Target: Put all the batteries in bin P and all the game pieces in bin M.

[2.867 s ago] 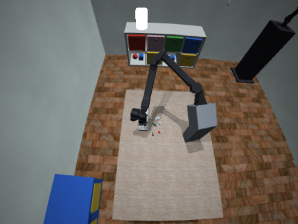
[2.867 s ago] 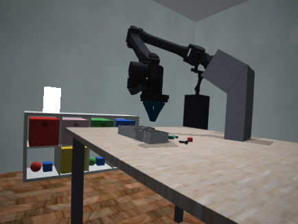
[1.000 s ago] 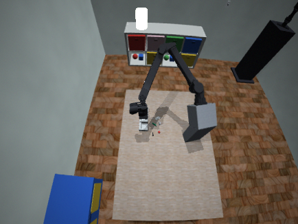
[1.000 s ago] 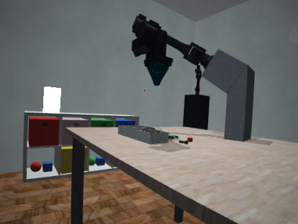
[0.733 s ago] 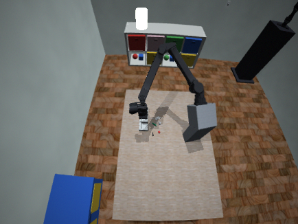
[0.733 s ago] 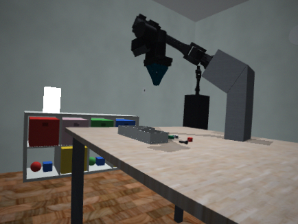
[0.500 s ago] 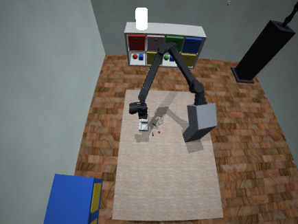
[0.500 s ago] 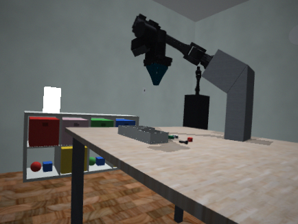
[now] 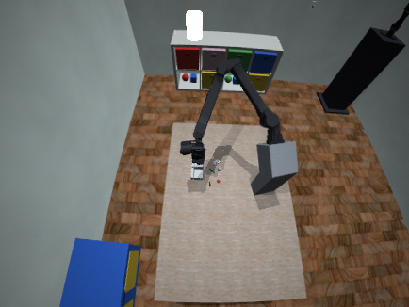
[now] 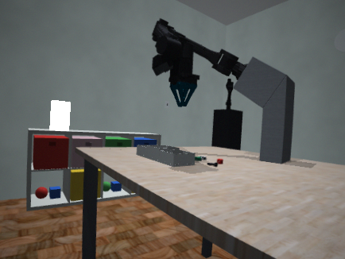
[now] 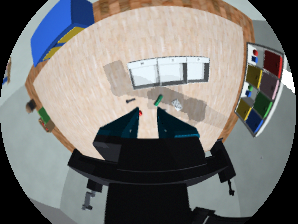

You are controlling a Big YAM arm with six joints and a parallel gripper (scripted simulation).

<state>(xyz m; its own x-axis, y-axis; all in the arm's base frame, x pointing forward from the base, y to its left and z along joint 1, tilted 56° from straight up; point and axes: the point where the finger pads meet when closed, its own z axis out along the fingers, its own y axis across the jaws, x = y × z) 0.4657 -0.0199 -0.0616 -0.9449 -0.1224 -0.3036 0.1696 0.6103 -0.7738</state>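
Now: hand 9 cm past the green piece, 2 cm to the left of it and 19 cm above it. From my hand the other things lie so: white piece 13 cm behind, 9 cm to the right, 19 cm below; then black object 8 cm behind, 8 cm to the left, 19 cm below; then red game piece 14 cm behind, 6 cm to the left, 19 cm below.
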